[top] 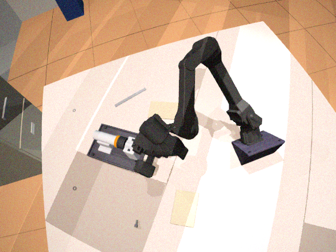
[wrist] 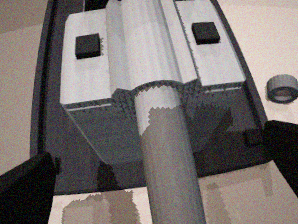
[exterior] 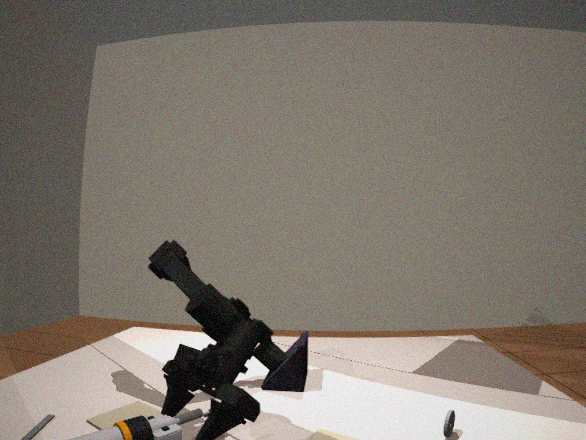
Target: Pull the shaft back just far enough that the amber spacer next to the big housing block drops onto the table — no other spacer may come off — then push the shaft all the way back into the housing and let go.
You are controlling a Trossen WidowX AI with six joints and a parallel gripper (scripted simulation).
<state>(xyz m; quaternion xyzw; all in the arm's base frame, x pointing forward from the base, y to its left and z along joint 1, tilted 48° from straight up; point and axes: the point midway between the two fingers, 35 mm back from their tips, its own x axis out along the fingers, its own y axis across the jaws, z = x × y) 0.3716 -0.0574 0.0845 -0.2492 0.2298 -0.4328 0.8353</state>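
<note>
My gripper tip is now 2 cm to the left of the grey shaft, 2 cm below it and 2 cm short of it. Also, from my gripper tip: black spacer 4 cm ahead, 3 cm to the right, 2 cm above; thin grey bar 28 cm to the right, 5 cm below, 2 cm behind; amber spacer 7 cm ahead, 5 cm to the right, 2 cm above.
</note>
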